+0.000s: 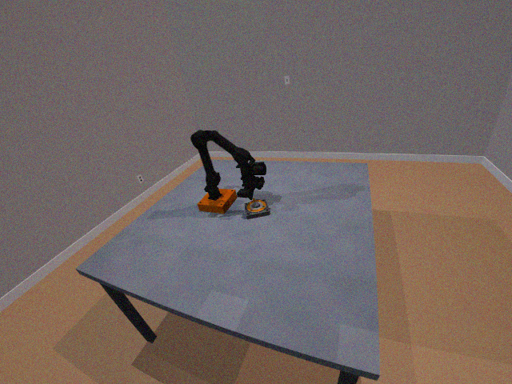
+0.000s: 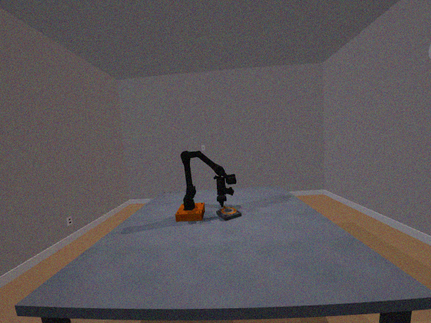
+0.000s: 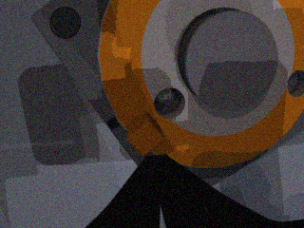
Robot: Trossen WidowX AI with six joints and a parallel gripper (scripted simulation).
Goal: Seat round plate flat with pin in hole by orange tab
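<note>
The small dark square base lies 50 mm ahead of my gripper tip, 20 mm to the right of it and 20 mm below it.
</note>
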